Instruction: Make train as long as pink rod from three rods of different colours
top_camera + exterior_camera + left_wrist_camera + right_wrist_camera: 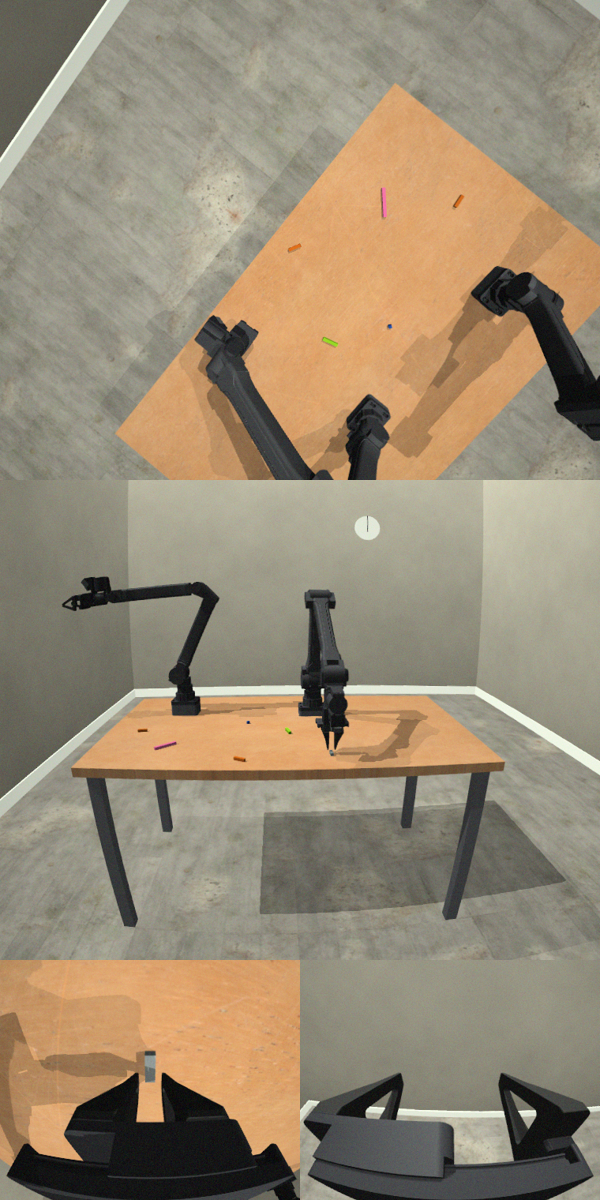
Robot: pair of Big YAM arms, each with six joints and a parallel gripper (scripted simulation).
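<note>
Right now the grey rod is 20 mm below my left hand and 10 mm ahead of it. The rest, counted from my left hand: pink rod (590 mm to the right, 40 mm behind, 20 mm below); then lime rod (220 mm behind, 150 mm to the right, 20 mm below); then blue rod (320 mm to the right, 320 mm behind, 20 mm below).
</note>
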